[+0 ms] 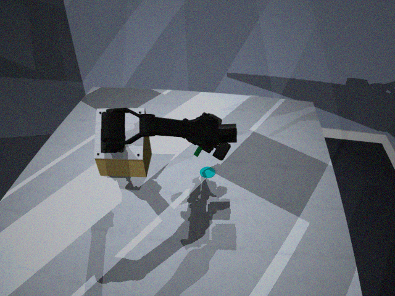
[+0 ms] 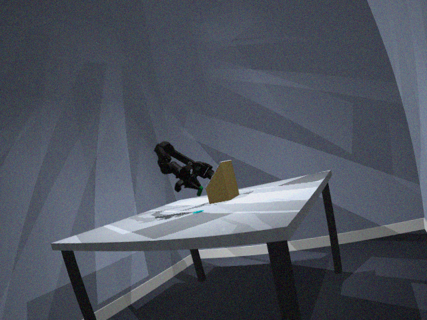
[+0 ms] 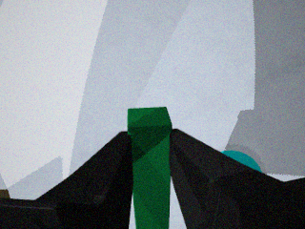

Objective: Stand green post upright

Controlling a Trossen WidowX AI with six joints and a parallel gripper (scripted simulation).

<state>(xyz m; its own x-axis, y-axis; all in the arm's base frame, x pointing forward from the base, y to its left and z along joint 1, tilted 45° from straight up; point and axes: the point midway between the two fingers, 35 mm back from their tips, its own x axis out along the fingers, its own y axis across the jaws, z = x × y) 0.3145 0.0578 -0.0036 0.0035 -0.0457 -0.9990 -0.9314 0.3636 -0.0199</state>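
My gripper tip is 120 mm above the cyan circle, 30 mm to the left of it and 20 mm short of it. Also, from my gripper tip: green post: 10 mm to the right, 10 mm below, 10 mm behind.
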